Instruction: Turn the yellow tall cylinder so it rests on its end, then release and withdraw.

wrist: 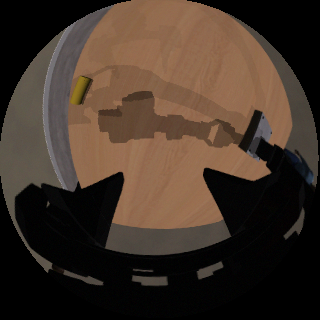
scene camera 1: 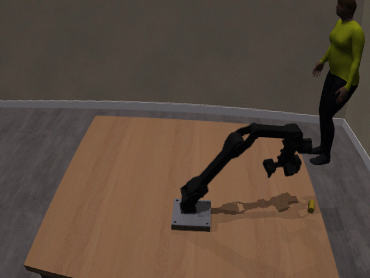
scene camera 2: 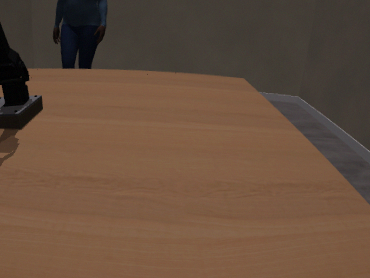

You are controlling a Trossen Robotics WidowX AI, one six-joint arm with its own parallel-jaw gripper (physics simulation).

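The yellow cylinder (scene camera 1: 311, 206) (wrist: 80, 90) lies on its side on the table, close to the table's right edge in the first scene view. In the wrist view it is at the upper left, beside the table's edge. My gripper (scene camera 1: 280, 173) (wrist: 164, 174) is open, with nothing between its fingers. It hangs well above the table, apart from the cylinder, and in the first scene view it is up and to the left of it. The cylinder does not show in the second scene view.
The wooden table (scene camera 1: 125, 165) (scene camera 2: 190, 160) (wrist: 170, 210) carries the arm's grey base plate (scene camera 1: 191, 221) (scene camera 2: 31, 114). The arm's shadow falls across the wood toward the cylinder. A person in a yellow top (scene camera 1: 346, 50) stands beyond the table's far right corner. A person in blue (scene camera 2: 80, 22) stands behind the table.
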